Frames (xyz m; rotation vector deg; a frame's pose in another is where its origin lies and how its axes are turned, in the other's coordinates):
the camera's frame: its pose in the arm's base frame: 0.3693 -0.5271 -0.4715 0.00 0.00 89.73
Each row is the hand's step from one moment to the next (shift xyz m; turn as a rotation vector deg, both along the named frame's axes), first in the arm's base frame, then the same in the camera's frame.
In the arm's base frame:
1: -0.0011 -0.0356 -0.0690 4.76 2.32 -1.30
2: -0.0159 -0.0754 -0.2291 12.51 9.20 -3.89
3: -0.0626 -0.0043 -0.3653 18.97 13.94 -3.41
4: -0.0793 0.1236 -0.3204 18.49 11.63 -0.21
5: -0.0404 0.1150 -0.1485 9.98 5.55 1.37
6: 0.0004 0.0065 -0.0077 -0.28 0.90 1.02
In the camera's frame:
1: -0.0356 0.0009 -0.0690 2.34 -4.75 -1.30
2: -0.0755 0.0155 -0.2291 9.26 -12.47 -3.89
3: -0.0046 0.0626 -0.3653 14.03 -18.90 -3.41
4: 0.1232 0.0799 -0.3204 11.72 -18.43 -0.21
5: 0.1148 0.0409 -0.1485 5.60 -9.95 1.37
6: 0.0065 -0.0004 -0.0077 0.90 0.28 1.02

